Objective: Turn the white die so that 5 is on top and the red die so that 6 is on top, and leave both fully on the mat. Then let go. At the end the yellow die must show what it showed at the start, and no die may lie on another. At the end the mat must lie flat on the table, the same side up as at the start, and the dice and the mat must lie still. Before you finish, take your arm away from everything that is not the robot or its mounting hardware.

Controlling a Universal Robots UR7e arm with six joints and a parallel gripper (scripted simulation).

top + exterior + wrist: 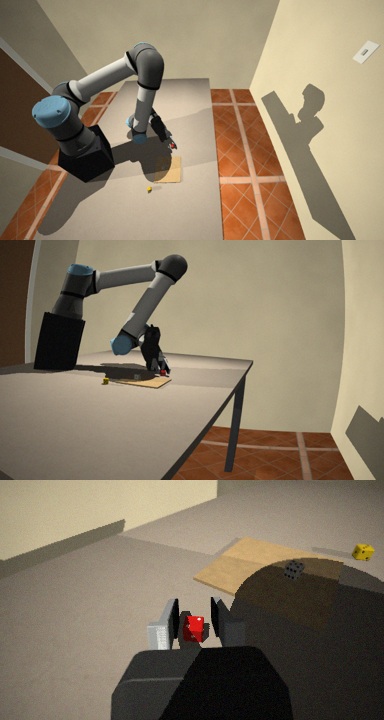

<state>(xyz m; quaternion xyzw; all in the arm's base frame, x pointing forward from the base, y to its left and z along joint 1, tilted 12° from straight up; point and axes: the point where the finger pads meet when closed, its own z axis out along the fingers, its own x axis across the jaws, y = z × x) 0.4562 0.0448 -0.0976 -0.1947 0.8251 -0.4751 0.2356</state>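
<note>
My gripper is now 20 mm above the red die. Also, from my hand: white die: 50 mm behind, 130 mm to the right, 10 mm below; then yellow die: 120 mm behind, 230 mm to the right, 20 mm below; then tan mat: 30 mm behind, 130 mm to the right, 20 mm below.
</note>
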